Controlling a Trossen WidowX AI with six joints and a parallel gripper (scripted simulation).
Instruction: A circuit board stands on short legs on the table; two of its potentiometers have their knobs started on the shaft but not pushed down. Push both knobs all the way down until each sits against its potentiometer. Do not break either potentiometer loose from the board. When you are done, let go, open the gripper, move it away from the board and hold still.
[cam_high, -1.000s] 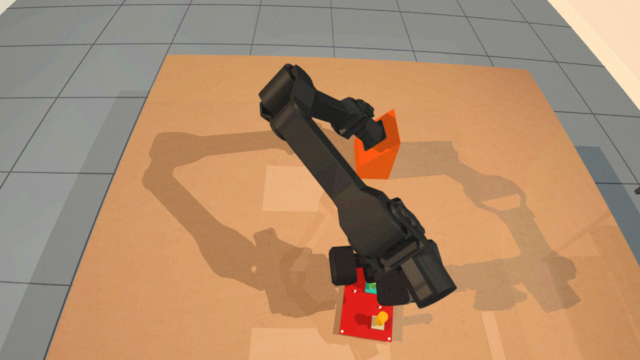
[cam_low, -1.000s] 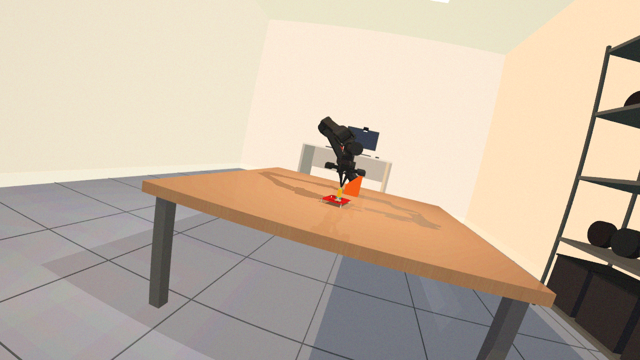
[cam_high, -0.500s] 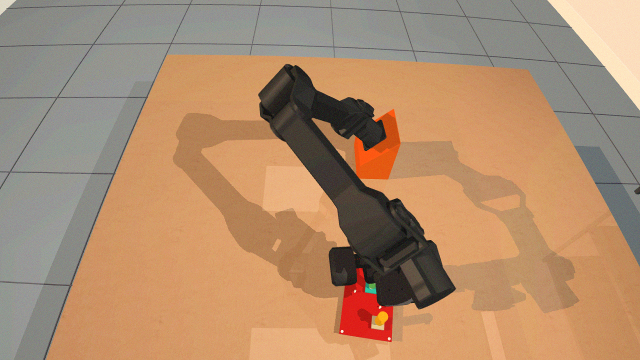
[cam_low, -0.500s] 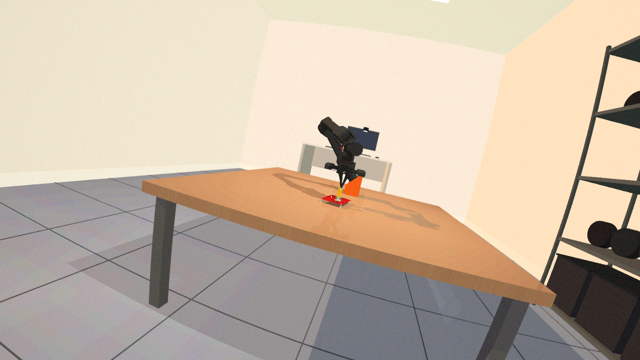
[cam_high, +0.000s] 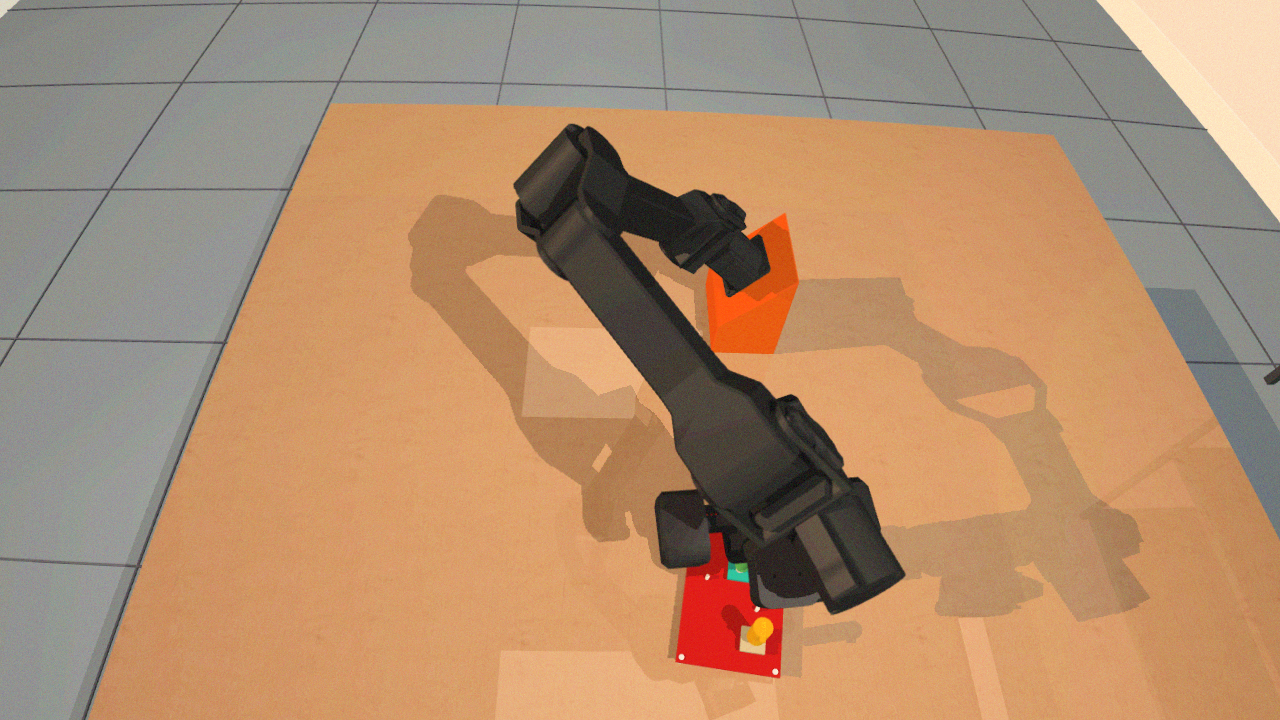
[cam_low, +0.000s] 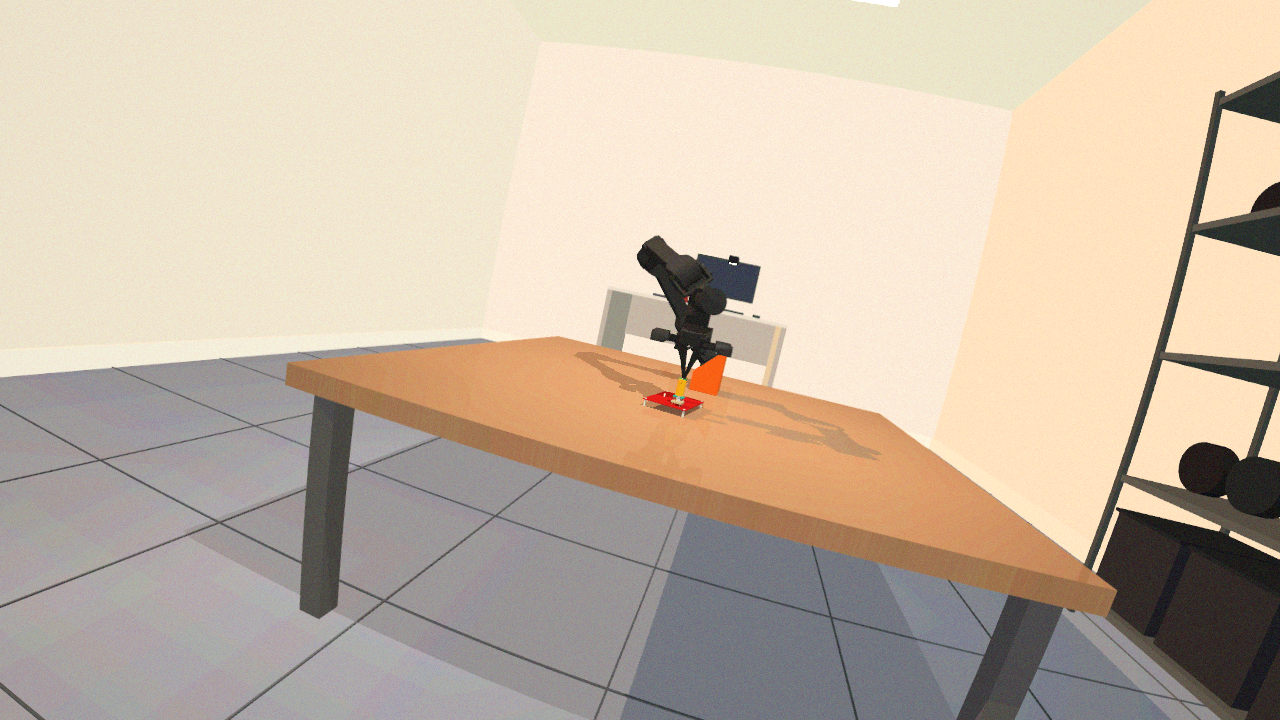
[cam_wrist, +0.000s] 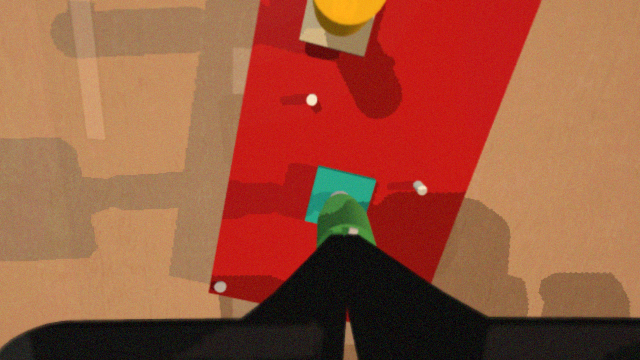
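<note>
The green knob is 10 mm below my gripper tip. Also, from my gripper tip: yellow knob: 70 mm ahead, 10 mm below.
</note>
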